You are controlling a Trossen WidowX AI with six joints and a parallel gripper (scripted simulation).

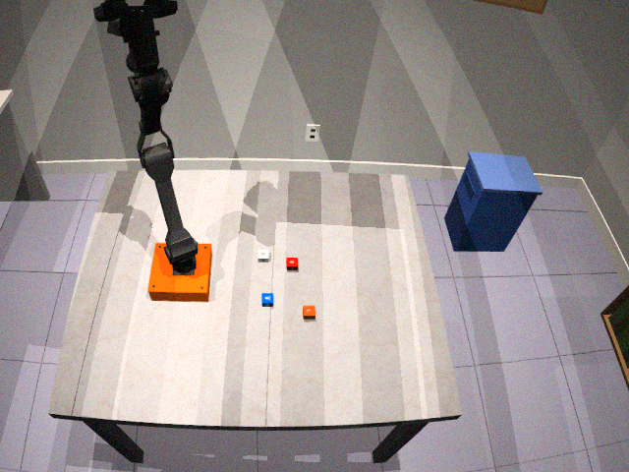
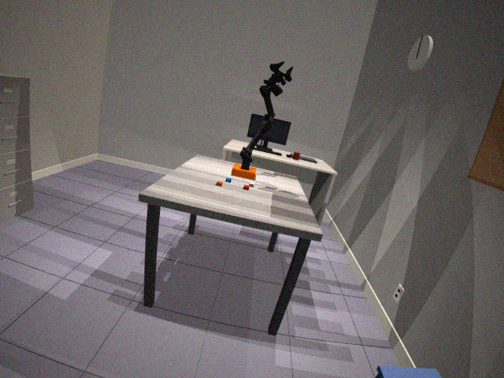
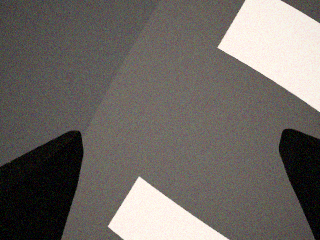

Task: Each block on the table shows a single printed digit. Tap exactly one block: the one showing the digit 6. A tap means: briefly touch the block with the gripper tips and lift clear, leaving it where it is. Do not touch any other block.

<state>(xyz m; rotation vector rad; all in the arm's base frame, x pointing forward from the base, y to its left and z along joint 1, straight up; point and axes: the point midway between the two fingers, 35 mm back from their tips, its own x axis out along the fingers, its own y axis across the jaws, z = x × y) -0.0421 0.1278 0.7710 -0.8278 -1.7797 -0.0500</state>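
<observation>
My gripper tip is now 280 mm short of the blue block, 240 mm to the left of it and 840 mm above it. Round my gripper tip: orange block 390 mm ahead, 290 mm to the right, 840 mm below; then red block 360 mm ahead, 120 mm to the right, 840 mm below; then white block 280 mm ahead, 90 mm to the right, 840 mm below.
</observation>
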